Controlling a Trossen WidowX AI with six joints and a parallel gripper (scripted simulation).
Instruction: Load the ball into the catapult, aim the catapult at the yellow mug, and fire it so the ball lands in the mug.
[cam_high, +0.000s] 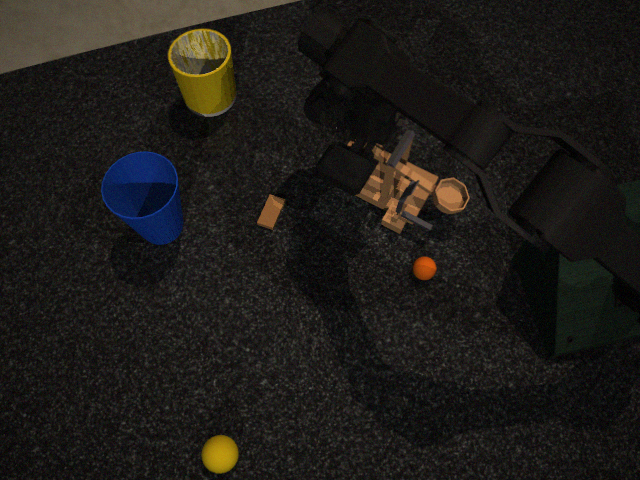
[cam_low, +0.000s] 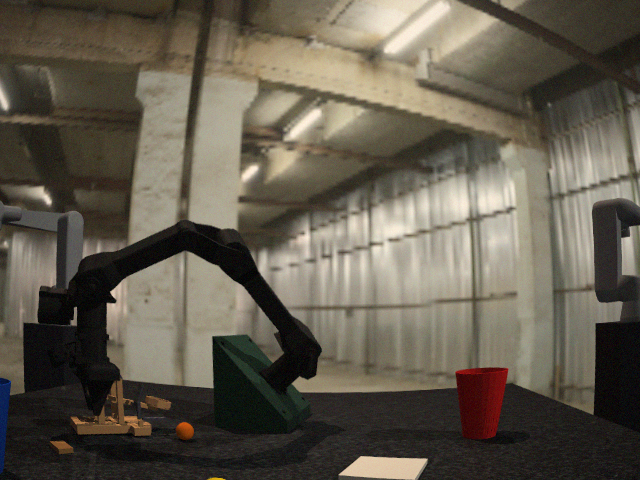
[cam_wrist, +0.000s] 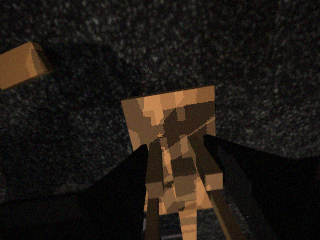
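The orange ball is 17 cm to the left of my gripper tip, 4 cm behind it and 2 cm below it. Round my gripper tip: small wooden block (15 cm ahead, 3 cm to the left, 3 cm below); then yellow mug (20 cm ahead, 19 cm to the right); then catapult (6 cm to the left, 4 cm behind, 2 cm above).
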